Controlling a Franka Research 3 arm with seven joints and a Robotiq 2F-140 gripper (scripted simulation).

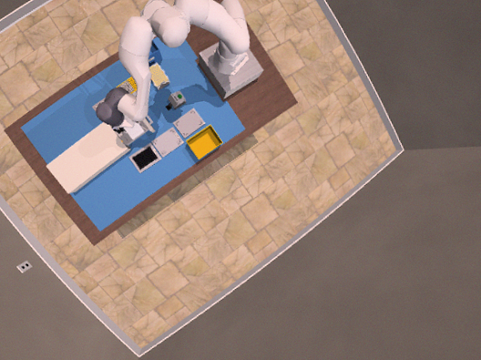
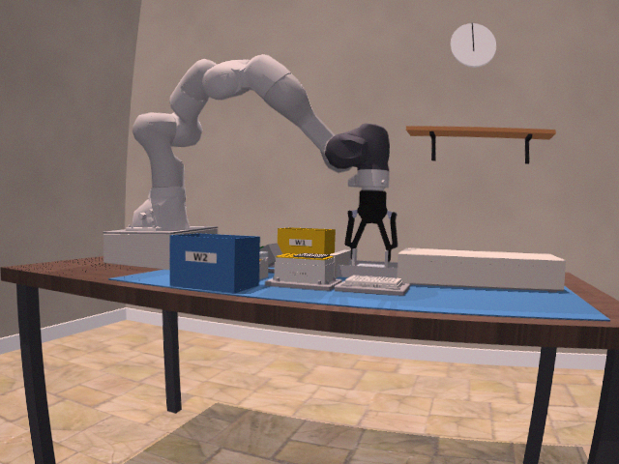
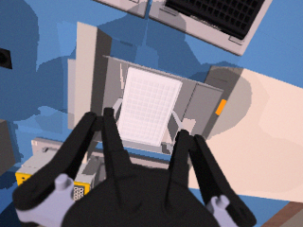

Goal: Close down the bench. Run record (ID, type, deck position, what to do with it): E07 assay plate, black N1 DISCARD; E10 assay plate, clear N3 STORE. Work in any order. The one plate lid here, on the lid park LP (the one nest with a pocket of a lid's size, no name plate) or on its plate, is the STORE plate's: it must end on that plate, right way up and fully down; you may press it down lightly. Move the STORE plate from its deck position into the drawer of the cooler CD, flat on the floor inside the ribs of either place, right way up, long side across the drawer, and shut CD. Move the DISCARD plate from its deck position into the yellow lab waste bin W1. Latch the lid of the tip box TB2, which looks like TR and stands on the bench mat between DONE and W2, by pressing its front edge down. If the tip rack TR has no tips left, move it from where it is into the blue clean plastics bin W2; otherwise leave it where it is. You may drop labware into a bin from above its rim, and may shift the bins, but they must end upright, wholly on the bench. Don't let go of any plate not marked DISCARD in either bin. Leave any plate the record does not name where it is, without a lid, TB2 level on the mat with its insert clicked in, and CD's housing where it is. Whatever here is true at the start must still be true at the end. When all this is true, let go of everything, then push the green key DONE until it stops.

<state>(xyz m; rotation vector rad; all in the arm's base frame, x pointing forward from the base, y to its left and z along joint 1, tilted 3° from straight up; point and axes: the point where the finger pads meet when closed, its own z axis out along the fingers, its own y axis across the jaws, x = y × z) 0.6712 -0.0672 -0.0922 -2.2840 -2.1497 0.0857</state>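
Right now the white plate lid is 10 mm below my hand. Round my hand: clear plate 30 mm ahead, 190 mm to the right, 20 mm below; drawer 40 mm ahead, 20 mm below; cooler CD 170 mm ahead, 10 mm to the right, 10 mm below.
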